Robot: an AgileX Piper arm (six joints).
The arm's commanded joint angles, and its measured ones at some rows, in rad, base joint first. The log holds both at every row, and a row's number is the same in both.
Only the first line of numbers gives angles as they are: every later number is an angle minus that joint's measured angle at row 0.
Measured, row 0:
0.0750, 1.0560, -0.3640, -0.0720, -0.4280, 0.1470
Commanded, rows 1 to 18:
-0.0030, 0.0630, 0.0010, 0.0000, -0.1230, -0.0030
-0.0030, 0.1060, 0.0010, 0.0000, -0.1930, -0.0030
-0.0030, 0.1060, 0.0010, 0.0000, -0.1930, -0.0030
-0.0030, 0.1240, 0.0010, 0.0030, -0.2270, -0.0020
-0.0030, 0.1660, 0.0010, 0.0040, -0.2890, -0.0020
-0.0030, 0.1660, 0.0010, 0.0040, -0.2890, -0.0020
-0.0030, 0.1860, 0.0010, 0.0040, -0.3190, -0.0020
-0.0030, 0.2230, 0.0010, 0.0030, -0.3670, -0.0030
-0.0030, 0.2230, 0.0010, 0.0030, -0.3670, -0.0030
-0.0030, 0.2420, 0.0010, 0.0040, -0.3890, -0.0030
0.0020, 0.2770, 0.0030, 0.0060, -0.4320, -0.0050
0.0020, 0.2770, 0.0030, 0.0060, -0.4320, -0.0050
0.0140, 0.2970, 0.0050, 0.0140, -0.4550, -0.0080
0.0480, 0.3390, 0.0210, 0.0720, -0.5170, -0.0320
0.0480, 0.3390, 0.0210, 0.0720, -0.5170, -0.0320
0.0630, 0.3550, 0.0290, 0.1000, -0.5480, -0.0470
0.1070, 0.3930, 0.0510, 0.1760, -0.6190, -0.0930
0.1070, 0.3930, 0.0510, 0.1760, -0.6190, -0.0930
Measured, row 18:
0.0640, 0.3530, 0.0290, 0.0910, -0.5150, -0.0320
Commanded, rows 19 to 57:
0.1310, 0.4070, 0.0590, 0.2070, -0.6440, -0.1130
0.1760, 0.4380, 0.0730, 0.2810, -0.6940, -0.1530
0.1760, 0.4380, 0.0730, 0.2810, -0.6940, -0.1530
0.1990, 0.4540, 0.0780, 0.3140, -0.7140, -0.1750
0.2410, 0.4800, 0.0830, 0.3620, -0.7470, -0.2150
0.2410, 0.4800, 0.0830, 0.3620, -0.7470, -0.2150
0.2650, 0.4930, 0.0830, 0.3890, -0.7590, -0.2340
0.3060, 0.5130, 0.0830, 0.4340, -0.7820, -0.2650
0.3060, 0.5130, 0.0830, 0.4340, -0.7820, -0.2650
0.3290, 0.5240, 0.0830, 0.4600, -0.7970, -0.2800
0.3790, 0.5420, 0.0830, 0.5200, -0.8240, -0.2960
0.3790, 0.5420, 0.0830, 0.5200, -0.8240, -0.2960
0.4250, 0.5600, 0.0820, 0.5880, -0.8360, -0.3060
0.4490, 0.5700, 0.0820, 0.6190, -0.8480, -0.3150
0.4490, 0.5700, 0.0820, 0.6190, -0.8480, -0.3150
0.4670, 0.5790, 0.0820, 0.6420, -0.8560, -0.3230
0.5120, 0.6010, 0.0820, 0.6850, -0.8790, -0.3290
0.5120, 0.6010, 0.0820, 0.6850, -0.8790, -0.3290
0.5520, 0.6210, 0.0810, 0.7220, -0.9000, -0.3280
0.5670, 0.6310, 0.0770, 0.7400, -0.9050, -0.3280
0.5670, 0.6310, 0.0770, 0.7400, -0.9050, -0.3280
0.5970, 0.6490, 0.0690, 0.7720, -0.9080, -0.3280
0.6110, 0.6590, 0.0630, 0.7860, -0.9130, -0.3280
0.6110, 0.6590, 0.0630, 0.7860, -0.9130, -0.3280
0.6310, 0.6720, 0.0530, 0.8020, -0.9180, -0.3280
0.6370, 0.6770, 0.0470, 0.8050, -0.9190, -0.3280
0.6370, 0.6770, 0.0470, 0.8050, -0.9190, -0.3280
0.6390, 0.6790, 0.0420, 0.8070, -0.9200, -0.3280
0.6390, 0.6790, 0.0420, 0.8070, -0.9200, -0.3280
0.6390, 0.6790, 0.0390, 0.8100, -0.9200, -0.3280
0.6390, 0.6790, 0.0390, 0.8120, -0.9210, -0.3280
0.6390, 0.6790, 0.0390, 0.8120, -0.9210, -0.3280
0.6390, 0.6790, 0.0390, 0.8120, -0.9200, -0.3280
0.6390, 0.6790, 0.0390, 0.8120, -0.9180, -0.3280
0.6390, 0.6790, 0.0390, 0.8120, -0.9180, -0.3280
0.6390, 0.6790, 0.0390, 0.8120, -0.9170, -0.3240
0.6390, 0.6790, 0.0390, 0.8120, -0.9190, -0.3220
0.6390, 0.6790, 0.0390, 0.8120, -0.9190, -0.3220
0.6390, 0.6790, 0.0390, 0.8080, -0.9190, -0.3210
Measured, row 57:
0.6380, 0.6820, 0.0470, 0.8100, -0.7820, -0.3180
